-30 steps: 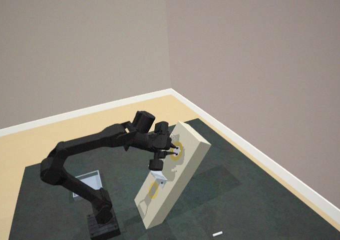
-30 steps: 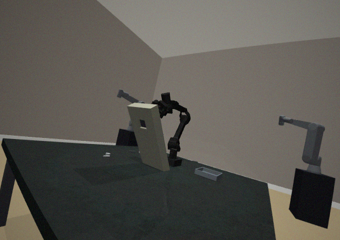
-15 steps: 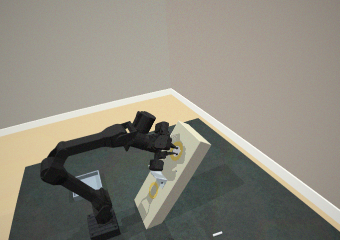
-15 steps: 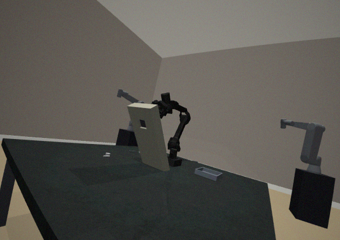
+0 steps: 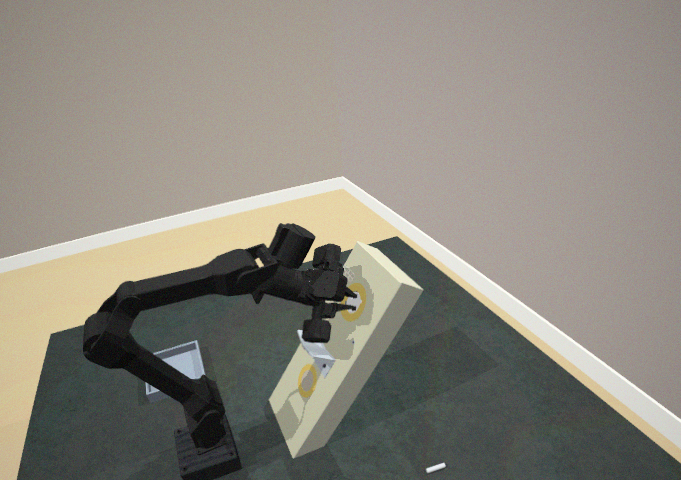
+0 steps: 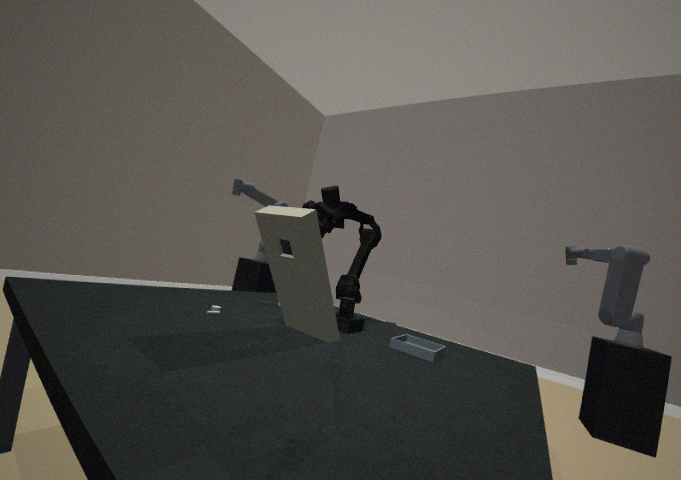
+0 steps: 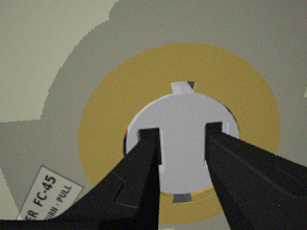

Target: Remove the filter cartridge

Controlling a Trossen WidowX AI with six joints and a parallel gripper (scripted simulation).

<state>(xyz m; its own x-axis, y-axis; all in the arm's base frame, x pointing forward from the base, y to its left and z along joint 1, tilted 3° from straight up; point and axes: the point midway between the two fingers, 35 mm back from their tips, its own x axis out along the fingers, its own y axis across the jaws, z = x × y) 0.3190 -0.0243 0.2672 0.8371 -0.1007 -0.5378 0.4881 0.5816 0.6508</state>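
Right now the round filter cartridge is 1 cm below my gripper tip and 1 cm ahead of it. From my gripper tip the other things lie so: grey ledge: 10 cm below, 9 cm behind, 1 cm to the left; then small white piece: 28 cm below, 25 cm to the right, 2 cm ahead; then grey tray: 38 cm behind, 32 cm to the left, 27 cm below.
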